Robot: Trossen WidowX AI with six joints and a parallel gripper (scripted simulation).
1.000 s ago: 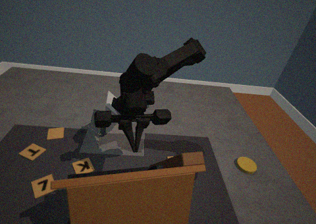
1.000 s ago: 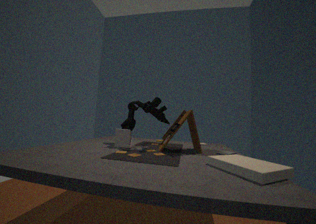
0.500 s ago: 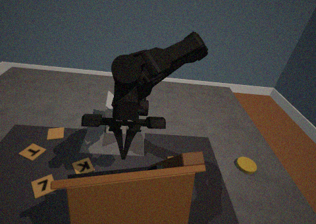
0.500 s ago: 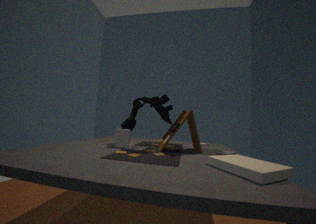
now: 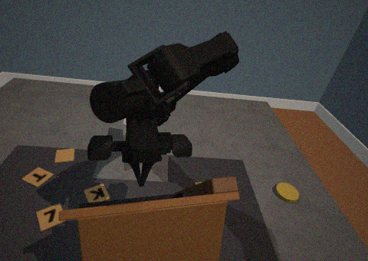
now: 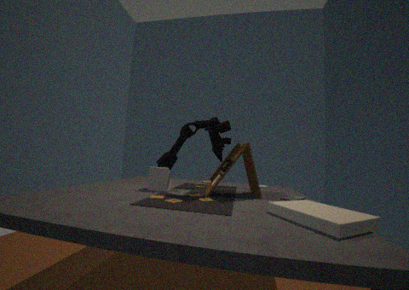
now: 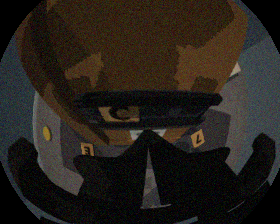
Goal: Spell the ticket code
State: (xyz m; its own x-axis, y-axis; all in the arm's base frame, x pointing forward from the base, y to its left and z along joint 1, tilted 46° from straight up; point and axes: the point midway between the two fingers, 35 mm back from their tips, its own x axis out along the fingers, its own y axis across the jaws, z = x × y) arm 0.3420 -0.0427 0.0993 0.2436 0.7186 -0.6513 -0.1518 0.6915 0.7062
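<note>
Right now the ticket is 100 mm below my gripper tip, 20 mm behind it and 10 mm to the right of it. Also, from my gripper tip: dark mat (180 mm below, 140 mm behind, 50 mm to the right); tile (270 mm to the right, 270 mm behind, 180 mm below); long white slab (390 mm to the right, 380 mm ahead, 160 mm below).
</note>
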